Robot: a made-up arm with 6 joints.
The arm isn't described. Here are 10 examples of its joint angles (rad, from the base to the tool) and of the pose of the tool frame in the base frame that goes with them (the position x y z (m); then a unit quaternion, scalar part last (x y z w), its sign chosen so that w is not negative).
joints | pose
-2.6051 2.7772 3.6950 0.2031 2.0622 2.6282 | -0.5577 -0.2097 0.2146 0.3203 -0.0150 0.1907 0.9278
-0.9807 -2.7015 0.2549 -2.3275 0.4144 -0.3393 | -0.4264 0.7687 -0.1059 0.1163 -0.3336 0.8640 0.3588
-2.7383 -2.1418 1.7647 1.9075 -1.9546 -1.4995 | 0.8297 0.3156 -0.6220 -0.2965 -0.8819 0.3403 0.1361
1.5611 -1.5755 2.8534 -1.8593 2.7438 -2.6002 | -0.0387 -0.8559 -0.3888 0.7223 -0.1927 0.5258 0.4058
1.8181 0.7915 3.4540 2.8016 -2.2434 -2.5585 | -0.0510 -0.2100 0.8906 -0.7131 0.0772 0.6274 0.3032
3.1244 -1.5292 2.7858 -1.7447 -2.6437 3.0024 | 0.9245 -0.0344 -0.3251 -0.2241 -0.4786 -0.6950 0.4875
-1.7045 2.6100 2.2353 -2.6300 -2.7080 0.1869 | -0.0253 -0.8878 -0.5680 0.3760 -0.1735 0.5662 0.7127
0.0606 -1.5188 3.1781 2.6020 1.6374 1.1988 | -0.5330 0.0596 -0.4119 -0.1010 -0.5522 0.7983 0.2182
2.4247 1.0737 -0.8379 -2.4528 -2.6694 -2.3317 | -0.2208 0.0828 -0.1068 0.3442 -0.2784 0.8686 0.2227
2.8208 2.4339 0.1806 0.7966 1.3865 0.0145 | 0.0064 0.0767 -0.7782 0.3651 -0.1498 -0.8869 0.2401
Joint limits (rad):
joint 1: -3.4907..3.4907
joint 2: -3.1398..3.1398
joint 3: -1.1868..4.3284
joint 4: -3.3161..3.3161
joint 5: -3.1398..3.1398
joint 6: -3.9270..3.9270
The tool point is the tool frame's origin. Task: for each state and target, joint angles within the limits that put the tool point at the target. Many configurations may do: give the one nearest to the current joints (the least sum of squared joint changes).
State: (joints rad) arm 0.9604 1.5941 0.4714 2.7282 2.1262 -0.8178
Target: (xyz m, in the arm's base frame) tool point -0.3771 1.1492 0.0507
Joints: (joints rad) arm 1.8101 1.5348 1.1709 2.6427 2.1262 -0.8178
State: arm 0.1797 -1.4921 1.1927 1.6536 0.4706 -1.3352
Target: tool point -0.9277 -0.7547 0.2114
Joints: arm 0.6866 -1.8620 0.8752 1.6113 0.4706 -1.3352
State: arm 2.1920 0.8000 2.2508 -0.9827 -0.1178 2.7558
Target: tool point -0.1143 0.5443 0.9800
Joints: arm 1.9067 1.3916 3.1030 -0.8392 -0.1178 2.7558
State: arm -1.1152 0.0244 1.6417 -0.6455 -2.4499 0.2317
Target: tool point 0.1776 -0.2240 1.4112
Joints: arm -0.6340 0.0986 1.4468 -0.7908 -2.4499 0.2317
